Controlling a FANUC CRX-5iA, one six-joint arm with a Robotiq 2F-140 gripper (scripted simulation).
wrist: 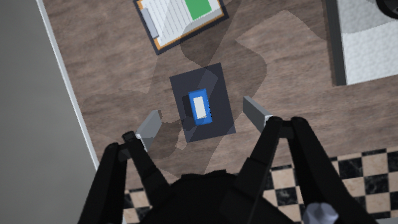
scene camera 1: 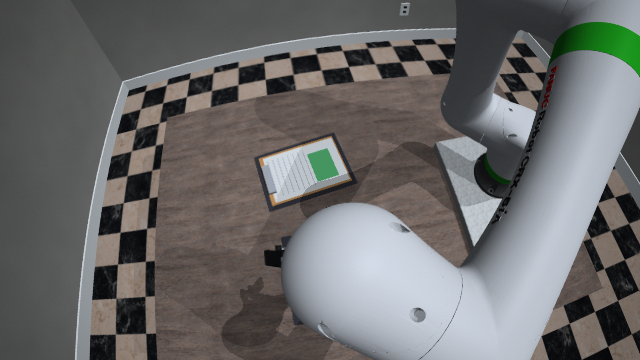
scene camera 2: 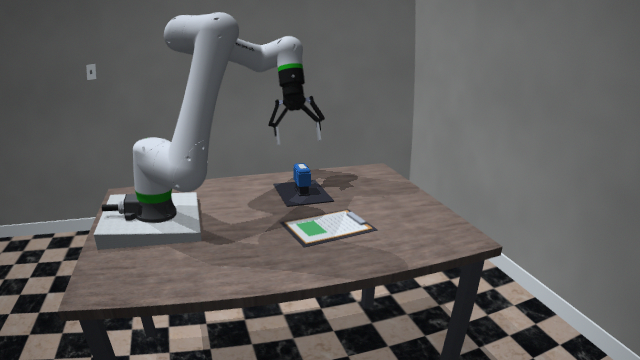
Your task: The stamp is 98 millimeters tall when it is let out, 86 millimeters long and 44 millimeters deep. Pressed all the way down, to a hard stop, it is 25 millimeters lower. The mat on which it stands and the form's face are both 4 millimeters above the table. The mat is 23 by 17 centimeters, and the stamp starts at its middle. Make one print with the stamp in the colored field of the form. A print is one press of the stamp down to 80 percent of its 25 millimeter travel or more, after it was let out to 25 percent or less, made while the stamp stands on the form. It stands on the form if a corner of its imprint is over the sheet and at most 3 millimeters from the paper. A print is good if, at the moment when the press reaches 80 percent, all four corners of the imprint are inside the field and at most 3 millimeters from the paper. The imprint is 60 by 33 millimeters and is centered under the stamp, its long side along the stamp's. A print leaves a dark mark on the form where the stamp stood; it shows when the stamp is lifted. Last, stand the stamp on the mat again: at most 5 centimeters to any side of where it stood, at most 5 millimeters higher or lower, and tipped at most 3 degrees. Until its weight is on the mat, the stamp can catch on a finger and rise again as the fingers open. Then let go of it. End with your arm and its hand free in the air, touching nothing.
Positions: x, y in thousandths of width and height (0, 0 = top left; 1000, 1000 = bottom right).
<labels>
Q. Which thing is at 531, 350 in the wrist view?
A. A mat.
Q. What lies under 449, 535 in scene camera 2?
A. A mat.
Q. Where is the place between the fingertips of my gripper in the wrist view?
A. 504, 493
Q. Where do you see a form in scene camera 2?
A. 505, 635
</labels>
